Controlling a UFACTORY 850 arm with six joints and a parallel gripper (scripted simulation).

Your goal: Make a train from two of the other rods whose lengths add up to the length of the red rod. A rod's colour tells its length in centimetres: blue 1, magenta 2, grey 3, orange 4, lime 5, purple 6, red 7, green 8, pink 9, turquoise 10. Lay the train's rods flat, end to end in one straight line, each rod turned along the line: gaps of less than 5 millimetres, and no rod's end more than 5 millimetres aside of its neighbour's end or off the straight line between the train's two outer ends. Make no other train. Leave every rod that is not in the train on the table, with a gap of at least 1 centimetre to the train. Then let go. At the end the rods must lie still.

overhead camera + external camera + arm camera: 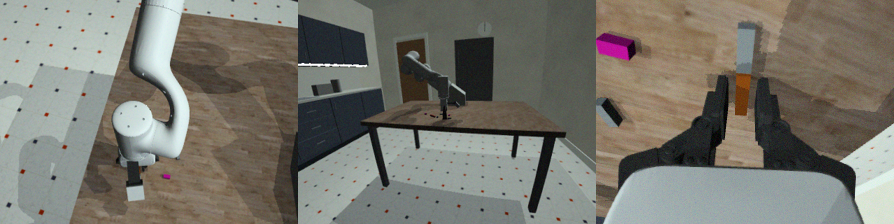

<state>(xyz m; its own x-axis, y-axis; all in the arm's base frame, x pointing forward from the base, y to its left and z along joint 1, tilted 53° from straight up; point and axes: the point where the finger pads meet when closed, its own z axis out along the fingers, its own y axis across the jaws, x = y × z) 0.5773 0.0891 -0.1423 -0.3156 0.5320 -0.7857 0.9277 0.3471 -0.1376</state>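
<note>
Right now the orange rod is 20 mm below my hand. Also, from my hand: blue rod (70 mm to the right, 20 mm below, 20 mm behind); red rod (130 mm to the right, 40 mm behind, 20 mm below); grey rod (40 mm to the left, 20 mm below, 10 mm behind).
</note>
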